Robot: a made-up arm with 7 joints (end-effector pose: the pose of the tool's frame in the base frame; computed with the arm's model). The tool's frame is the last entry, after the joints.
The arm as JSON. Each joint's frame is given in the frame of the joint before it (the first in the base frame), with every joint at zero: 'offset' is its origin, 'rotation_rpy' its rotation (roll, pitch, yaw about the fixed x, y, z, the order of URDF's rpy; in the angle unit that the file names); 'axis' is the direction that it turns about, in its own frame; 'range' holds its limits. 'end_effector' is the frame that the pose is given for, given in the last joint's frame.
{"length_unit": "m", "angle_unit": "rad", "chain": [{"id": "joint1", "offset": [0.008, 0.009, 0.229], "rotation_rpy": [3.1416, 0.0, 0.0], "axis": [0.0, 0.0, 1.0], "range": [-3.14, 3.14]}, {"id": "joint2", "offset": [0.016, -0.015, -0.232], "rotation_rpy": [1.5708, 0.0, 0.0], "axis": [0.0, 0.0, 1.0], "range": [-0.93, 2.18]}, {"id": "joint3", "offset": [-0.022, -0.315, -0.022], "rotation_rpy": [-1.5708, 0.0, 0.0], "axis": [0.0, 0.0, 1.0], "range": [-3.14, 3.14]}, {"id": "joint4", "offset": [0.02, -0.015, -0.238], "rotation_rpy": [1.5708, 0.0, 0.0], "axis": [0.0, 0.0, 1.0], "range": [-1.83, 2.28]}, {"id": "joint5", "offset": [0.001, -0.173, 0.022], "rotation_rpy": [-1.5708, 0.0, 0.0], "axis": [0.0, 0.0, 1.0], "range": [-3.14, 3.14]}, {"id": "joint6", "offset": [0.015, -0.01, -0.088], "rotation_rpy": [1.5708, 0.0, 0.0], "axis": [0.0, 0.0, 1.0], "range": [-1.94, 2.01]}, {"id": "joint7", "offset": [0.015, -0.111, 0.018], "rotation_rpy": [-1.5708, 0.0, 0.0], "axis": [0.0, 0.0, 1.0], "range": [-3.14, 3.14]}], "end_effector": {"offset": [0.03, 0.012, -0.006], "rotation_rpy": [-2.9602, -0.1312, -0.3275]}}
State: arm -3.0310 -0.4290 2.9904 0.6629 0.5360 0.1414 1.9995
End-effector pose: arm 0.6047 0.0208 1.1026 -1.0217 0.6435 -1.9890
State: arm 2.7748 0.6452 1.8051 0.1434 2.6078 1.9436 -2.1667
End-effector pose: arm -0.3613 -0.1671 1.1324 1.7711 -0.4722 1.8298
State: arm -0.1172 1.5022 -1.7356 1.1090 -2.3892 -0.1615 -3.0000
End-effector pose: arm 0.7078 0.4307 0.5837 -0.3818 2.0327 1.6336
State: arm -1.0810 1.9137 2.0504 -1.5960 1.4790 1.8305 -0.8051
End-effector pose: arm 0.1265 0.6096 0.2691 -0.3387 0.3447 0.5947
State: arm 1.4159 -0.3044 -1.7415 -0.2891 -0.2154 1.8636 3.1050
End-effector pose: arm -0.0062 0.3695 1.2023 -1.8063 -0.6347 -1.8215
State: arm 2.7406 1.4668 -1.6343 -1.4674 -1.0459 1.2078 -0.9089
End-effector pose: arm -0.6496 0.0078 0.7101 -0.0307 -0.4029 0.1293
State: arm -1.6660 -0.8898 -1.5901 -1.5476 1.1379 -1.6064 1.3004
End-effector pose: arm 0.3106 -0.4388 0.6714 -2.7097 -1.5804 0.1411
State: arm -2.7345 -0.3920 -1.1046 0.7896 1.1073 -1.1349 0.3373
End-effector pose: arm 0.1809 -0.3506 1.2121 1.2055 -1.0340 2.6326
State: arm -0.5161 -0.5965 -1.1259 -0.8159 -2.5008 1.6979 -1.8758
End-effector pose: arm -0.3119 -0.3986 0.8608 2.6814 -1.2419 0.2821
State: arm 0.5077 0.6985 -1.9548 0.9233 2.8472 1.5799 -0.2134
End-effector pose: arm 0.4819 -0.1271 1.0843 0.6769 1.3246 -1.1818
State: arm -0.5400 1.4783 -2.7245 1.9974 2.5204 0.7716 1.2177
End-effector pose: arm 0.3352 0.3907 0.8490 -0.6313 -0.1090 0.0345
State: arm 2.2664 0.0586 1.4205 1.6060 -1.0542 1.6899 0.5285
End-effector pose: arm -0.2854 -0.0112 0.9348 2.3061 -0.2694 -0.1052
